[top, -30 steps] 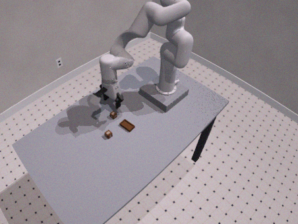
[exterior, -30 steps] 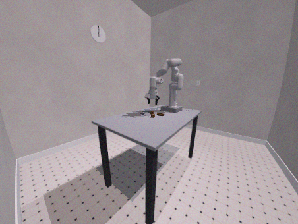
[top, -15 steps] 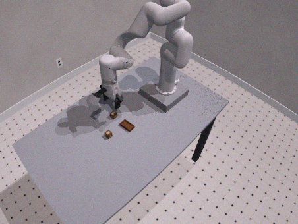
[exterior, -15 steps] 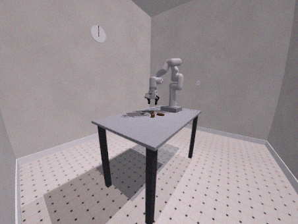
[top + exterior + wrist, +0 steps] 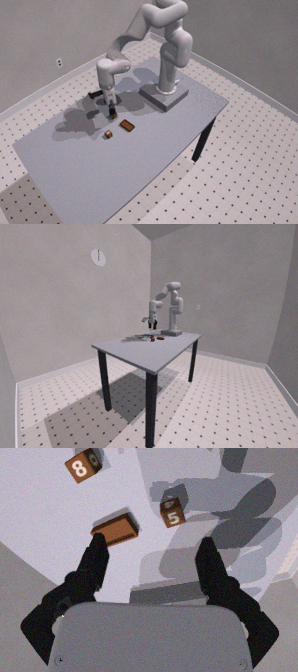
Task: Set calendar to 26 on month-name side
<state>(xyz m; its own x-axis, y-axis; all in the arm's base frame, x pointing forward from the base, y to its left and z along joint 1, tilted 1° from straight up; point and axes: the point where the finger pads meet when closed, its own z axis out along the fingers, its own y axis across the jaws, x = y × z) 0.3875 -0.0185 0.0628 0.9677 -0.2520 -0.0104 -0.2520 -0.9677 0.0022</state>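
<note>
Right now the brown cube is 100 mm below my hand, 70 mm to the left of it and 70 mm ahead of it. Also, from my hand: brown wooden tray 110 mm below, 80 mm to the left, 50 mm behind.
</note>
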